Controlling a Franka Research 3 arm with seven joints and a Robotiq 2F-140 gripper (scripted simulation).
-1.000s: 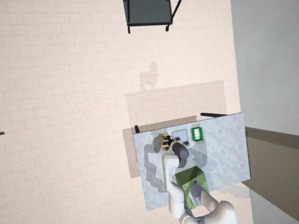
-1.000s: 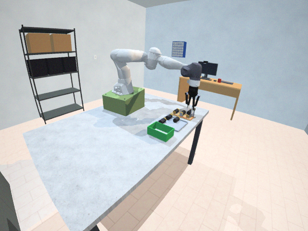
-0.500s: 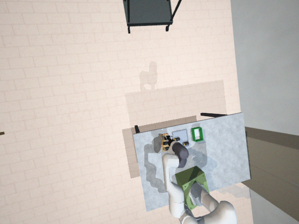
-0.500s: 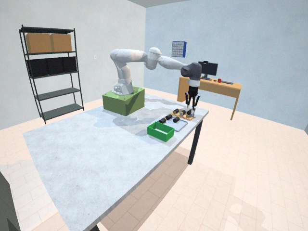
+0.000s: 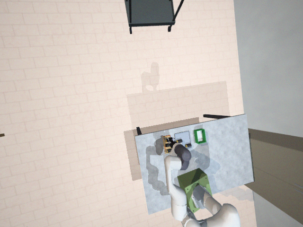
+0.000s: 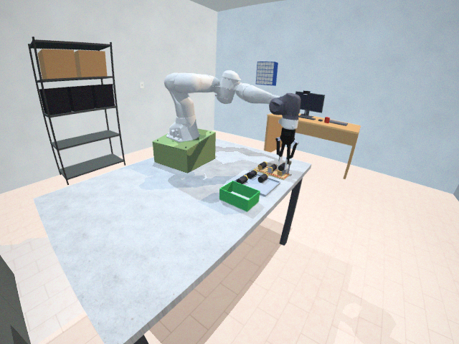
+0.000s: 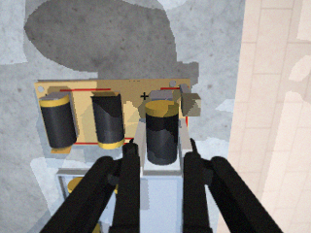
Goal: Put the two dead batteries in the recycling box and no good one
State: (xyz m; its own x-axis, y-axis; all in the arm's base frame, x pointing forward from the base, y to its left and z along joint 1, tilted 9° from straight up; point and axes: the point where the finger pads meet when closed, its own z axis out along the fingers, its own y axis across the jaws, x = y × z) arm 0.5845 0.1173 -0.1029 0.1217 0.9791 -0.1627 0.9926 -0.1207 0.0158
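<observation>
The post lies 3 cm ahead of my hand, 4 cm to the left of it and 4 cm below it. From my hand the other things lie so: grey tray: 9 cm behind, 18 cm to the right, 8 cm below; green recycling box: 9 cm behind, 38 cm to the right, 7 cm below.
</observation>
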